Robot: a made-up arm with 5 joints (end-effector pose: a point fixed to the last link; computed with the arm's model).
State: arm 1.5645 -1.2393 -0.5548 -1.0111 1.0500
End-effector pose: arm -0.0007 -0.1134 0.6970 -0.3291 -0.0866 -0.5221
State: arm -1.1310 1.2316 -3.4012 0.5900 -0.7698
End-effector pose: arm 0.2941 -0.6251 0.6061 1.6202 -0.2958 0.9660
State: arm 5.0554 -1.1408 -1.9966 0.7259 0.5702
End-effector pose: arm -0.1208 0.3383 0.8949 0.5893 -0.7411 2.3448
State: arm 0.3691 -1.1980 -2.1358 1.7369 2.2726
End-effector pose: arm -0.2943 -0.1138 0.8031 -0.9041 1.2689 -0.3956
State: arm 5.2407 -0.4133 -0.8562 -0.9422 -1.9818
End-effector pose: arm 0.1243 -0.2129 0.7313 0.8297 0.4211 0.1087
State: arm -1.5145 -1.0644 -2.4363 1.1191 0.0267
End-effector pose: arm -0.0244 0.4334 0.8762 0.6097 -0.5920 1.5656
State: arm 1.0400 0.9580 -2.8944 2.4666 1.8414
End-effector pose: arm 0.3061 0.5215 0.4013 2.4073 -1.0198 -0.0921
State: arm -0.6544 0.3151 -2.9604 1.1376 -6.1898
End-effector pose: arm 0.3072 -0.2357 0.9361 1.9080 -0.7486 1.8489
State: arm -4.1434 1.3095 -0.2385 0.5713 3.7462
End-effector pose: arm -0.0143 0.0223 -0.0128 1.3636 -1.4131 2.0679
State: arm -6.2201 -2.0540 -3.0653 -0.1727 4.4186
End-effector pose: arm -0.6428 -0.0406 -0.1903 -1.2857 -1.8514 0.7567
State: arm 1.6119 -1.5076 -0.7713 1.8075 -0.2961
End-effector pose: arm 0.0020 -0.0484 0.4990 -1.6224 -2.2880 -0.5330
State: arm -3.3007 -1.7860 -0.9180 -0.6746 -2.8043
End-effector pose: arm 0.4294 -0.0689 0.6086 -0.3411 0.0864 -2.9437
